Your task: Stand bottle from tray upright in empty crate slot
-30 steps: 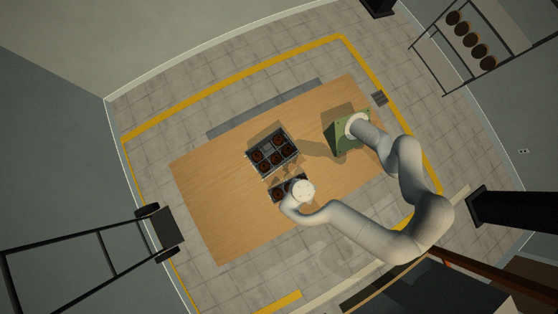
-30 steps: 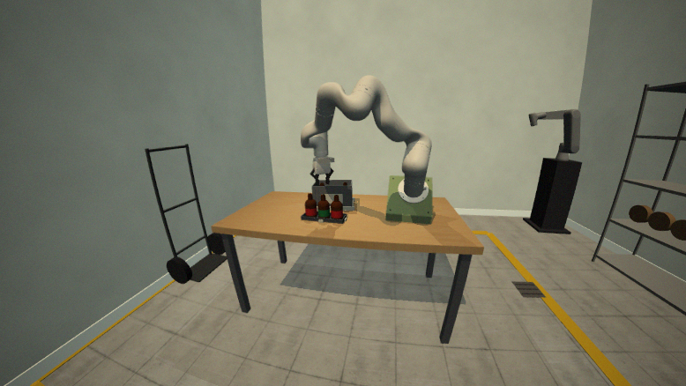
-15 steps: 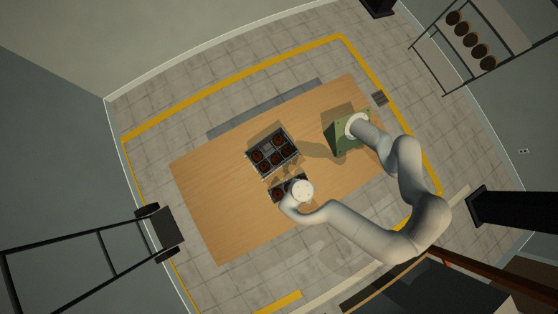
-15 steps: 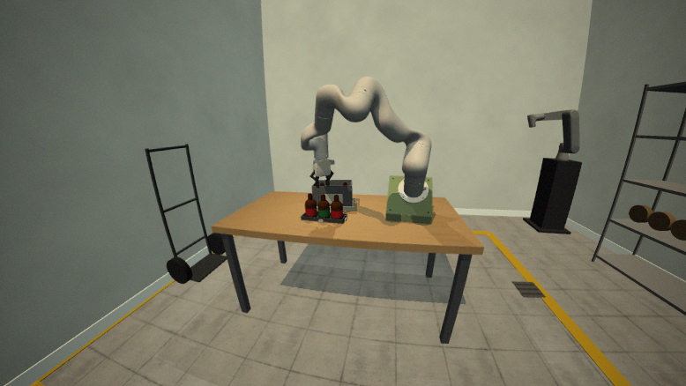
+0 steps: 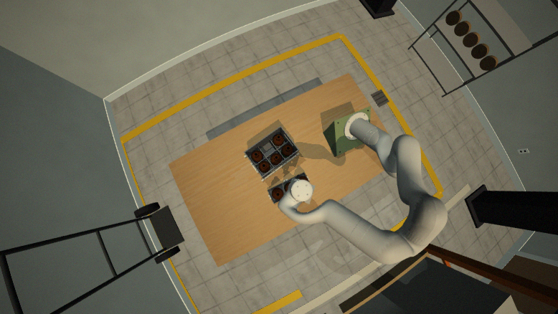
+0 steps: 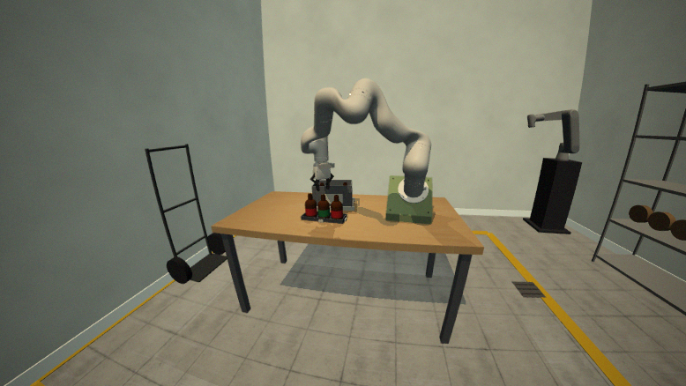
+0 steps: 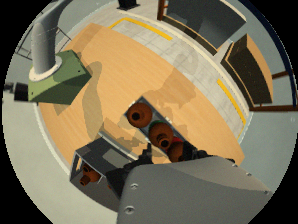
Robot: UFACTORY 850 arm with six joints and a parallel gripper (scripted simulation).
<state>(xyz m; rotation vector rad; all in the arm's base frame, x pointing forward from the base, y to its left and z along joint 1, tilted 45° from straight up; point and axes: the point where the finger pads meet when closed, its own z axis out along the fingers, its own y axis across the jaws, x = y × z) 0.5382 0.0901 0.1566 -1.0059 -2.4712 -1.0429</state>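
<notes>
Right now my hand is 20 cm above the dark tray. The rest, counted from my hand: grey crate 2 cm ahead, 25 cm to the right, 13 cm below.
</notes>
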